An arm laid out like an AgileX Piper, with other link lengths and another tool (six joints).
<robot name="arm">
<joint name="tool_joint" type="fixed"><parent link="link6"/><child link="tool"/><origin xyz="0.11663 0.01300 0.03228" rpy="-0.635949 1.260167 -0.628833"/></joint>
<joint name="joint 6" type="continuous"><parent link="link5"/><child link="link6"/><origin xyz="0.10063 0.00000 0.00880"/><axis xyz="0.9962 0 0.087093"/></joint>
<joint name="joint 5" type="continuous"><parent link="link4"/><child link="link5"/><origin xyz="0.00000 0.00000 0.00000"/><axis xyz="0 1 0"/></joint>
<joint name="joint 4" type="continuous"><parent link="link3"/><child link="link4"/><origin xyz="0.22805 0.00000 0.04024"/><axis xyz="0.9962 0 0.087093"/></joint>
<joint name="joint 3" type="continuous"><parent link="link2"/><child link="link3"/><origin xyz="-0.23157 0.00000 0.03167"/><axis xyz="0 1 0"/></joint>
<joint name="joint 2" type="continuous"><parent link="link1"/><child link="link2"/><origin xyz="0.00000 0.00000 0.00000"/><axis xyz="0 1 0"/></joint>
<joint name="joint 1" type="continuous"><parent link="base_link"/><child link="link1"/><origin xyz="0.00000 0.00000 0.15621"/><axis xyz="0 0 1"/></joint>
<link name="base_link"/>
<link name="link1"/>
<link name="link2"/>
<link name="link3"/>
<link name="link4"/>
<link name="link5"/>
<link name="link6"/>
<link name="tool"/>
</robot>
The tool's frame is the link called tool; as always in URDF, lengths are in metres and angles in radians. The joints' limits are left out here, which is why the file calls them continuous.
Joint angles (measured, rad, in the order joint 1, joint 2, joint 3, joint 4, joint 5, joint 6), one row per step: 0.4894, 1.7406, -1.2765, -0.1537, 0.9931, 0.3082; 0.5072, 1.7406, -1.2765, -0.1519, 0.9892, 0.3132; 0.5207, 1.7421, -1.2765, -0.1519, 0.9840, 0.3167; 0.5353, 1.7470, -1.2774, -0.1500, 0.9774, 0.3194; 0.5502, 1.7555, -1.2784, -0.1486, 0.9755, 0.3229; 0.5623, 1.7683, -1.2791, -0.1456, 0.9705, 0.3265; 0.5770, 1.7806, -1.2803, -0.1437, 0.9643, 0.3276; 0.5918, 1.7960, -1.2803, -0.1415, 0.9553, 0.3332; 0.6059, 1.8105, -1.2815, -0.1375, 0.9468, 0.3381; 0.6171, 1.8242, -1.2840, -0.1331, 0.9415, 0.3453; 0.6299, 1.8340, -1.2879, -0.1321, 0.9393, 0.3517; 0.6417, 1.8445, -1.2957, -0.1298, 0.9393, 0.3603; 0.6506, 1.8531, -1.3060, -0.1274, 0.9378, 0.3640; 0.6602, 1.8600, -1.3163, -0.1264, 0.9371, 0.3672
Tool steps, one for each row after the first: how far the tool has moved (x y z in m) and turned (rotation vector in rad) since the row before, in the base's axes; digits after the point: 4 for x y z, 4 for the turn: -0.0021, 0.0065, 0.0003, 0.0047, -0.0026, 0.0128; -0.0013, 0.0049, -0.0002, 0.0029, -0.0031, 0.0108; -0.0014, 0.0058, -0.0011, 0.0038, -0.0011, 0.0122; -0.0025, 0.0051, -0.0027, -0.0008, 0.0055, 0.0112; -0.0020, 0.0046, -0.0042, -0.0003, 0.0077, 0.0081; -0.0022, 0.0055, -0.0038, -0.0007, 0.0053, 0.0137; -0.0023, 0.0055, -0.0051, -0.0002, 0.0069, 0.0096; -0.0022, 0.0056, -0.0045, 0.0017, 0.0064, 0.0087; -0.0019, 0.0045, -0.0041, 0.0016, 0.0074, 0.0029; -0.0019, 0.0045, -0.0024, 0.0000, 0.0037, 0.0064; -0.0013, 0.0046, -0.0017, 0.0018, 0.0036, 0.0024; 0.0001, 0.0046, -0.0003, 0.0044, -0.0011, 0.0044; 0.0000, 0.0046, 0.0003, 0.0039, -0.0026, 0.0061
